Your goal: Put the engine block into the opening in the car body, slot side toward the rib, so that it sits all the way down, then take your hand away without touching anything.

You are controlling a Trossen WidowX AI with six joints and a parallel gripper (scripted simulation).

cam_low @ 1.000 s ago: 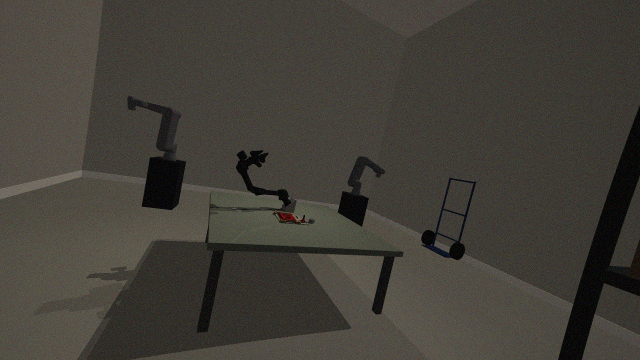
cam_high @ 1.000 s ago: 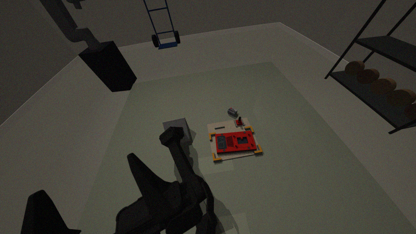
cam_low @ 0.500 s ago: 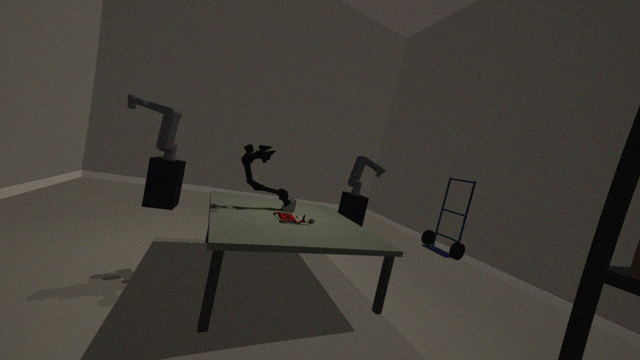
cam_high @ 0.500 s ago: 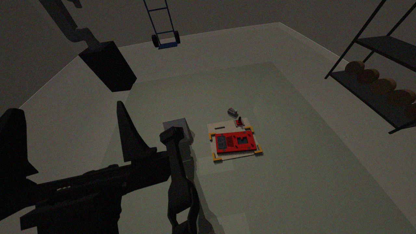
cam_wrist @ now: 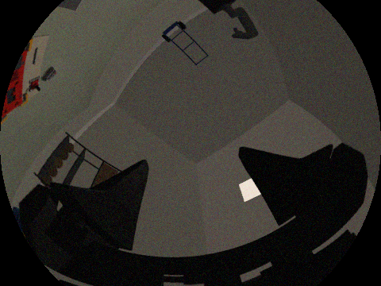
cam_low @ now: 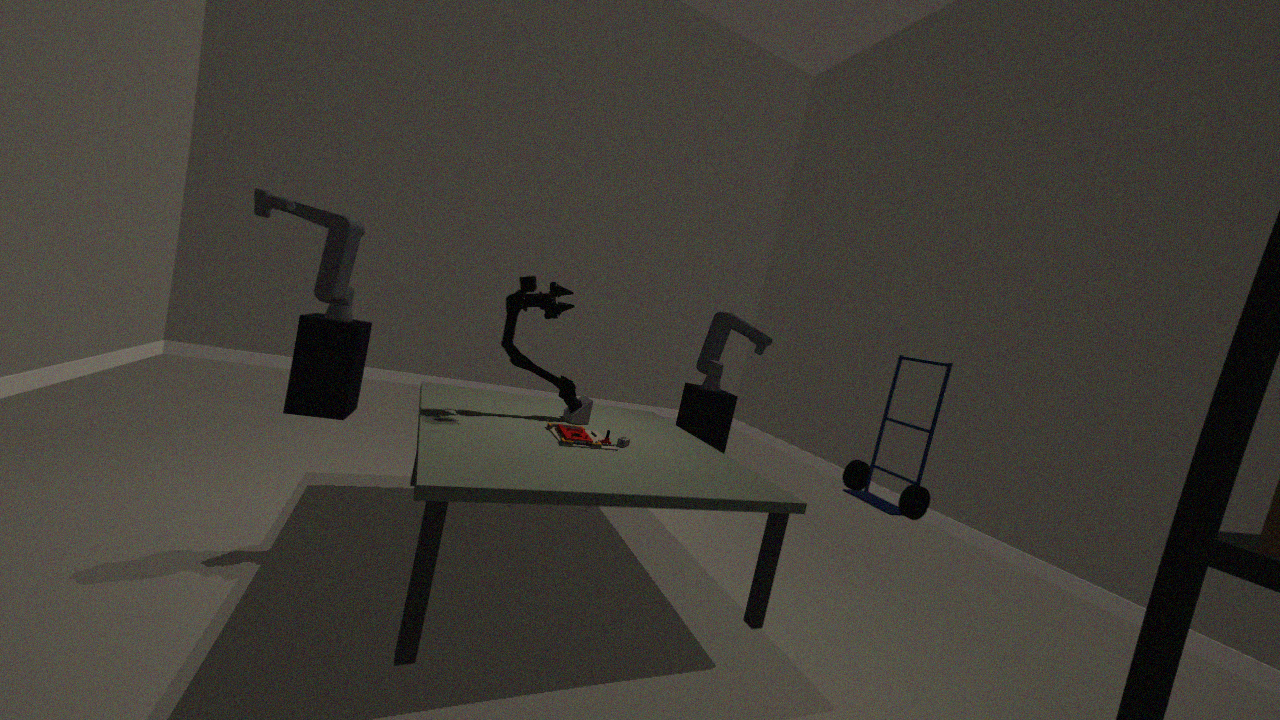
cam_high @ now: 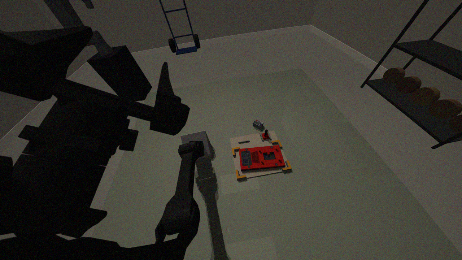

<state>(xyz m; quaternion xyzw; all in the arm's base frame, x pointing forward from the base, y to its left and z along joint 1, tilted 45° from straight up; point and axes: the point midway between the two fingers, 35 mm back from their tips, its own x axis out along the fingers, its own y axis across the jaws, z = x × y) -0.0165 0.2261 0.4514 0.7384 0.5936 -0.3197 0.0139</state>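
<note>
The grey ribbed engine block is 25 cm ahead of my gripper tip, 28 cm to the left of it and 54 cm below it.
</note>
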